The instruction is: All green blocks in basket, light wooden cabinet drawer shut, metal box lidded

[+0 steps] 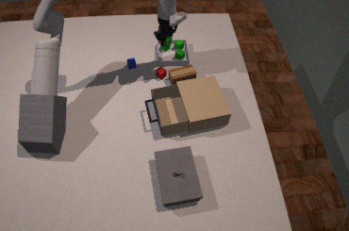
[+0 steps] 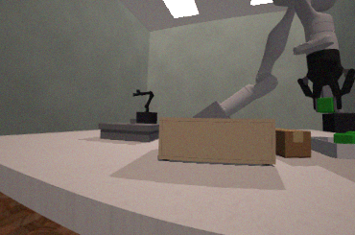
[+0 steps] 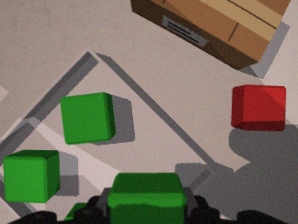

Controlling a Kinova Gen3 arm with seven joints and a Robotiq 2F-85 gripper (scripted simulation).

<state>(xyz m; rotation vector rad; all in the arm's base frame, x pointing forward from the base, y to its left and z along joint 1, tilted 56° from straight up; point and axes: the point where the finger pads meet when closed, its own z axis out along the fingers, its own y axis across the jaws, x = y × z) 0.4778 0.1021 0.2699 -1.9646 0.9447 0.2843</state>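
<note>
Right now my hand is 10 cm above the basket, 3 cm to the right of it and 3 cm short of it. The rest, counted from my hand: blue block: 16 cm behind, 10 cm below, 3 cm to the right; cardboard box: 13 cm to the right, 8 cm below, 6 cm ahead; red block: 10 cm to the right, 10 cm below, 3 cm behind.
</note>
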